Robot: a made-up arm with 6 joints.
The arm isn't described. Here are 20 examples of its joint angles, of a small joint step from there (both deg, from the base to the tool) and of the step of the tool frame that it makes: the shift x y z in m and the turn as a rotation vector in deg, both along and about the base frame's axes.
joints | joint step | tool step
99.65 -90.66 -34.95 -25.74 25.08 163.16 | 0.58 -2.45 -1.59 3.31 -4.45 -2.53 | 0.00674 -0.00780 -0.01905 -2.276 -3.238 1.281
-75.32 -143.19 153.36 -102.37 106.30 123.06 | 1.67 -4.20 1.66 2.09 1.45 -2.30 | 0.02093 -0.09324 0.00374 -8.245 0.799 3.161
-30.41 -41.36 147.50 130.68 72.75 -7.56 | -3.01 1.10 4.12 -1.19 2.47 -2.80 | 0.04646 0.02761 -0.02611 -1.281 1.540 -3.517
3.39 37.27 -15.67 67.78 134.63 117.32 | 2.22 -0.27 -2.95 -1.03 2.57 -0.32 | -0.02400 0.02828 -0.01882 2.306 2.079 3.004
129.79 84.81 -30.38 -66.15 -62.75 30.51 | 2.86 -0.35 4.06 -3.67 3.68 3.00 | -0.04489 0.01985 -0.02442 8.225 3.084 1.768
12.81 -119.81 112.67 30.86 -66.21 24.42 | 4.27 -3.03 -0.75 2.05 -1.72 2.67 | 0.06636 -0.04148 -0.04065 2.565 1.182 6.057
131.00 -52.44 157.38 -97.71 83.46 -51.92 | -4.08 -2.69 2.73 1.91 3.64 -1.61 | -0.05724 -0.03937 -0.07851 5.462 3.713 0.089
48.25 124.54 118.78 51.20 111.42 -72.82 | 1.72 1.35 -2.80 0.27 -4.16 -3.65 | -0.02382 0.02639 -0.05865 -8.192 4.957 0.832
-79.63 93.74 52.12 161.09 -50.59 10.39 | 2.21 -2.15 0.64 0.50 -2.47 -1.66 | 0.04783 -0.00375 0.04924 -5.300 -1.780 2.209
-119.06 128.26 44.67 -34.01 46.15 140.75 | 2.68 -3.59 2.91 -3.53 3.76 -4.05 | -0.02000 -0.10236 0.03534 -10.605 4.114 -3.444
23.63 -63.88 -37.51 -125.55 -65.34 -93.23 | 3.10 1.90 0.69 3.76 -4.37 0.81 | 0.00969 0.00047 -0.00474 -3.802 -3.818 4.232
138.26 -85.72 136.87 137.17 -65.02 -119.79 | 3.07 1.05 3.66 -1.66 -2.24 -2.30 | 0.01344 0.05439 -0.00211 5.107 3.124 1.289
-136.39 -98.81 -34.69 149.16 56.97 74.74 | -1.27 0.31 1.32 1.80 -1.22 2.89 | 0.01134 -0.00095 0.00693 -0.185 4.294 -3.709
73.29 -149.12 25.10 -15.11 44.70 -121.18 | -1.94 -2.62 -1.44 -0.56 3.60 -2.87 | -0.02613 0.02263 -0.02684 4.161 -4.077 -2.757
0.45 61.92 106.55 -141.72 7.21 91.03 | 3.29 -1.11 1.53 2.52 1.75 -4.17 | -0.02744 0.05291 0.02574 2.304 -1.581 3.357
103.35 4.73 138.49 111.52 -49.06 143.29 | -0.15 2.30 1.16 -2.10 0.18 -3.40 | -0.00443 0.03057 0.01128 2.028 -3.366 2.279
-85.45 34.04 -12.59 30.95 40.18 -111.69 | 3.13 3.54 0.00 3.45 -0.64 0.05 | 0.04983 -0.01331 -0.04383 3.762 3.014 5.490
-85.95 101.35 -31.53 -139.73 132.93 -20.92 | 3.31 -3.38 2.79 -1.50 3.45 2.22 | 0.01724 -0.04784 -0.01497 -2.759 2.447 1.583
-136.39 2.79 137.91 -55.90 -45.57 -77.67 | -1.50 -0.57 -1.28 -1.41 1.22 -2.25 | 0.00845 -0.00948 0.00491 1.493 -0.478 1.965
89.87 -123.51 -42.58 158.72 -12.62 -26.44 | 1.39 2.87 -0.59 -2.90 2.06 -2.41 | 0.01420 0.01371 0.02450 -5.169 -0.286 6.791
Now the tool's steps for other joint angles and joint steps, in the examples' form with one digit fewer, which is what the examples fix.
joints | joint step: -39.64 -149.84 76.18 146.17 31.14 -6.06 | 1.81 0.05 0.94 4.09 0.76 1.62
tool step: -0.0093 -0.0098 0.0012 3.14 -3.40 5.00
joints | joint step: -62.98 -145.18 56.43 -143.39 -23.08 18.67 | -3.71 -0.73 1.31 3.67 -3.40 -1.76
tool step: 0.0573 0.0085 -0.0191 -2.59 -4.47 -5.40
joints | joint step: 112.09 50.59 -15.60 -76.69 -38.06 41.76 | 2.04 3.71 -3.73 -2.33 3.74 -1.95
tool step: 0.0003 -0.0631 -0.0457 -6.24 -5.19 -2.97
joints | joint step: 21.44 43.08 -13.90 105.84 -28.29 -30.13 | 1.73 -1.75 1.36 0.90 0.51 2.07
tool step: -0.0028 0.0321 0.0380 -0.50 -2.40 4.10
